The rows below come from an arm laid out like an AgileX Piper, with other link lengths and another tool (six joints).
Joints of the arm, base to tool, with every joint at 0 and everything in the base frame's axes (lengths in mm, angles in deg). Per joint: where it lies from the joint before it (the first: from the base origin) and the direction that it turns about. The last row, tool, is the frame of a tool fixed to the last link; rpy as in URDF.
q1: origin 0.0 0.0 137.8 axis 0 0 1
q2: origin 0.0 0.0 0.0 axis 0 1 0
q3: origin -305.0 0.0 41.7 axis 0 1 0
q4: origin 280.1 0.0 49.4 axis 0.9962 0 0.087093
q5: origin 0.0 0.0 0.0 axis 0 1 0
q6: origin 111.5 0.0 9.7 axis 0.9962 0 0.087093
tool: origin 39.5 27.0 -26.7 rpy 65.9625 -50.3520 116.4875
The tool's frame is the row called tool.
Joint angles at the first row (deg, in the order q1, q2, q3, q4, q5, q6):
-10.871 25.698 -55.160 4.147 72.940 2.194
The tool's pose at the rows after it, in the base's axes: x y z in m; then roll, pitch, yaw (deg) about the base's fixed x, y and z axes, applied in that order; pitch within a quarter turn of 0, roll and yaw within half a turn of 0:
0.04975 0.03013 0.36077 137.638 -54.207 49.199
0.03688 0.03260 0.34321 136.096 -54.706 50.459
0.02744 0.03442 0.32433 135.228 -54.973 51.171
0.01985 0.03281 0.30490 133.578 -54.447 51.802
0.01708 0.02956 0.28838 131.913 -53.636 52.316
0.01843 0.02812 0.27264 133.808 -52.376 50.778
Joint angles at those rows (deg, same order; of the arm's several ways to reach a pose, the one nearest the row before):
-10.872 20.524 -51.777 4.147 73.083 2.194
-10.868 15.665 -48.028 4.145 73.168 2.196
-10.873 11.241 -44.222 4.148 73.218 2.193
-10.869 6.943 -40.523 2.988 73.217 2.196
-10.873 3.801 -37.293 1.590 72.631 2.090
-10.873 2.628 -34.393 1.217 72.506 1.729

